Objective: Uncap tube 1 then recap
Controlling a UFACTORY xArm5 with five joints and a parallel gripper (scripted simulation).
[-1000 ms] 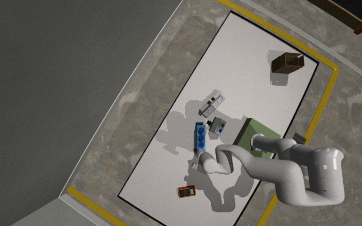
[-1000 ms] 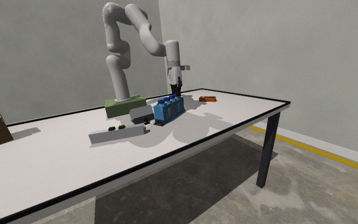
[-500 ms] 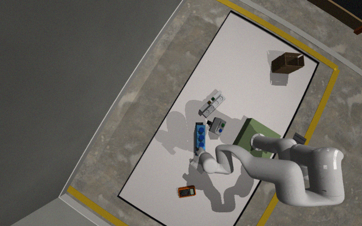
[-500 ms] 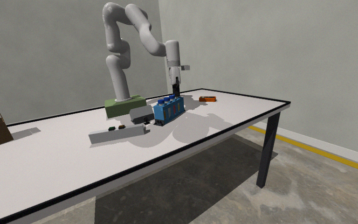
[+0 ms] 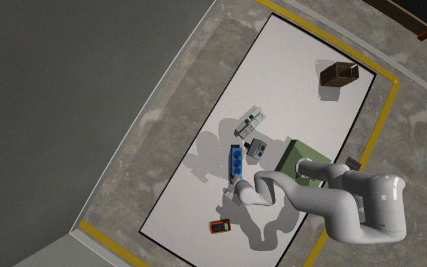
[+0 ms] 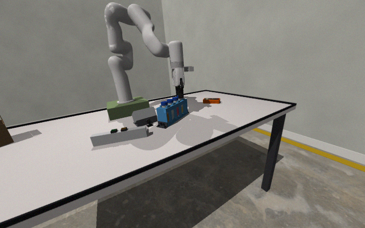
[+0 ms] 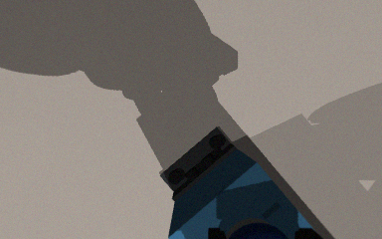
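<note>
The blue cap lies 1 cm below my hand. The rest, counted from my hand: green key 4 cm behind, 25 cm to the right, 6 cm below; then grey key housing 3 cm behind, 23 cm to the right, 8 cm below; then blue key 5 cm behind, 21 cm to the right, 6 cm below.
</note>
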